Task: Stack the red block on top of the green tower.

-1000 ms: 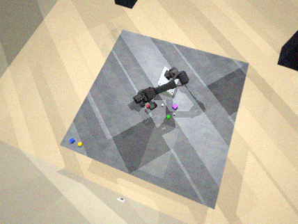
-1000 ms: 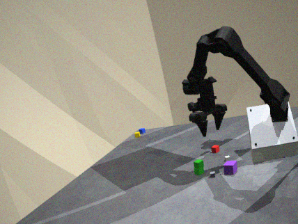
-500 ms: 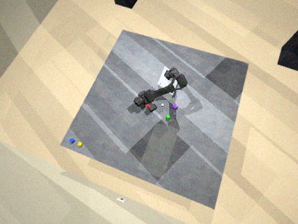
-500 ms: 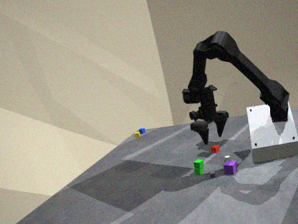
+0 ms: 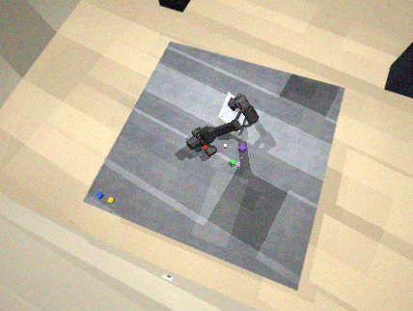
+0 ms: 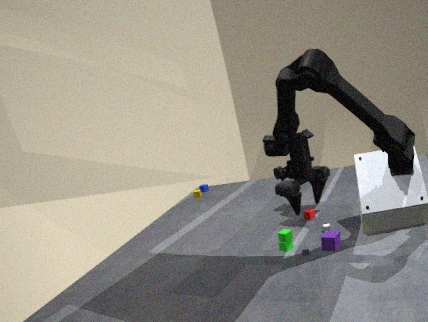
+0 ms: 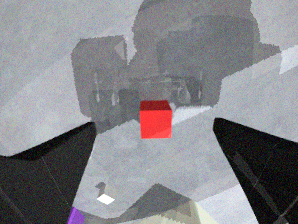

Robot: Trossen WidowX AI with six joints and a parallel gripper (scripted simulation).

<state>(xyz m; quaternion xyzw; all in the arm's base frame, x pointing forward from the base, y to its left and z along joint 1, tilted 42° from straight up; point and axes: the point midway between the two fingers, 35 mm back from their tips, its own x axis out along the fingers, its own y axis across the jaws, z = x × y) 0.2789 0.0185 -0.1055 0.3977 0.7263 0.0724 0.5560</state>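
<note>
My gripper tip is now 2 cm above the red block. Also, from my gripper tip: yellow block 53 cm ahead, 37 cm to the right, 2 cm below; purple block 9 cm behind, 21 cm to the left, 1 cm below; small white block 7 cm behind, 11 cm to the left, 2 cm below.
</note>
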